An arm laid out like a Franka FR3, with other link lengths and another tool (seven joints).
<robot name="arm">
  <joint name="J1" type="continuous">
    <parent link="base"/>
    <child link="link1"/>
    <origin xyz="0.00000 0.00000 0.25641" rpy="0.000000 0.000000 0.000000"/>
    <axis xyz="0 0 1"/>
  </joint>
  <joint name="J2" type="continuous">
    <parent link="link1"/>
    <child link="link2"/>
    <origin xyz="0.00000 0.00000 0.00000" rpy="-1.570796 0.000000 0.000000"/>
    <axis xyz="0 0 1"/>
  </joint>
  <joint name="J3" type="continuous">
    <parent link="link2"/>
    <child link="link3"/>
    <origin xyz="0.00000 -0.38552 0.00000" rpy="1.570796 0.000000 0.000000"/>
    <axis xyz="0 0 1"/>
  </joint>
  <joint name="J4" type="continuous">
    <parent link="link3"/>
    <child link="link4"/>
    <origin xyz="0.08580 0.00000 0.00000" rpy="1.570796 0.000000 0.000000"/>
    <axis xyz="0 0 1"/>
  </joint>
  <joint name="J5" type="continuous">
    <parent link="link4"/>
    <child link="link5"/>
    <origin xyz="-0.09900 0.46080 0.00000" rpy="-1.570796 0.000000 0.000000"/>
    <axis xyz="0 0 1"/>
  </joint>
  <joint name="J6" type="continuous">
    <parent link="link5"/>
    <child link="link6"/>
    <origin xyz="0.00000 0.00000 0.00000" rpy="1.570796 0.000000 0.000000"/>
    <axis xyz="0 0 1"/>
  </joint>
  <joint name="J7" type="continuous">
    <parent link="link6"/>
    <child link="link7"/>
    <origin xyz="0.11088 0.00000 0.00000" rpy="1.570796 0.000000 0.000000"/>
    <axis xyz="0 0 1"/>
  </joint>
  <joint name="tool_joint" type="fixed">
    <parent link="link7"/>
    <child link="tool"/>
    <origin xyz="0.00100 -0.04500 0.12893" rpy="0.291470 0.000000 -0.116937"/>
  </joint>
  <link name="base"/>
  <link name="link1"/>
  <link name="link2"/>
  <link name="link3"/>
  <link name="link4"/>
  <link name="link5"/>
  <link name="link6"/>
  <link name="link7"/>
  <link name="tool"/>
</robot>
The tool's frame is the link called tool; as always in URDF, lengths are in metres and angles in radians. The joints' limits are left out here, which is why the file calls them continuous.
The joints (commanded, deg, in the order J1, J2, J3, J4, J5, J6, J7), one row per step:
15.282 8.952 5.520 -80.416 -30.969 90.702 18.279
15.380 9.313 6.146 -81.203 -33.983 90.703 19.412
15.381 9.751 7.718 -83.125 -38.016 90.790 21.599
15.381 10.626 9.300 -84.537 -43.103 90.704 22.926
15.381 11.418 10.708 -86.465 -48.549 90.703 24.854
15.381 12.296 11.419 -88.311 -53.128 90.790 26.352
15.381 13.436 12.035 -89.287 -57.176 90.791 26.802
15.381 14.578 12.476 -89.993 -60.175 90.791 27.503
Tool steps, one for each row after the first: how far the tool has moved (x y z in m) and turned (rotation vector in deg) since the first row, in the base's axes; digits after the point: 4 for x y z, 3 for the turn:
0.0023 0.0024 -0.0109 -2.866 -0.524 -0.242
0.0024 0.0123 -0.0329 -6.707 -1.019 -0.278
0.0046 0.0208 -0.0541 -11.610 -1.653 0.588
0.0066 0.0271 -0.0780 -16.808 -2.702 1.224
0.0101 0.0279 -0.1024 -21.336 -3.334 1.810
0.0147 0.0292 -0.1217 -25.316 -3.652 3.065
0.0193 0.0306 -0.1395 -28.197 -3.911 3.883

